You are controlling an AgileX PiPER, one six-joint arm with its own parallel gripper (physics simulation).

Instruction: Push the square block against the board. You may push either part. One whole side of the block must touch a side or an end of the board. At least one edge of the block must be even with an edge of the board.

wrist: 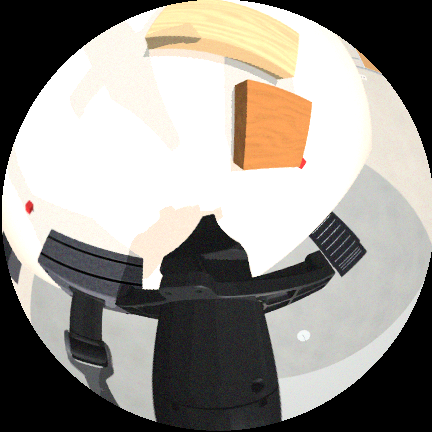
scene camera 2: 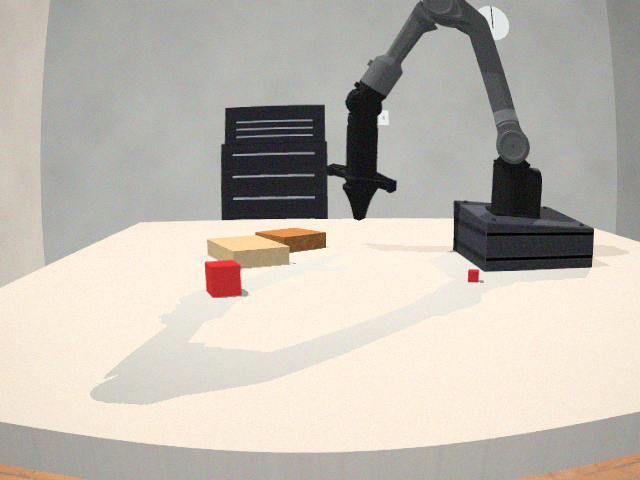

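Observation:
The square block is orange-brown wood and lies flat. The board is pale yellow wood, longer, and also lies flat. In the wrist view the block is near one end of the board, with a narrow strip of table between them. In the scene view the board partly hides the block. My gripper is shut and empty, pointing down. It hangs above the table, to the right of the block in the scene view, touching neither part.
A larger red cube stands in front of the board in the scene view. A small red cube lies by the arm's base. Another small red piece shows at the block's far corner in the wrist view.

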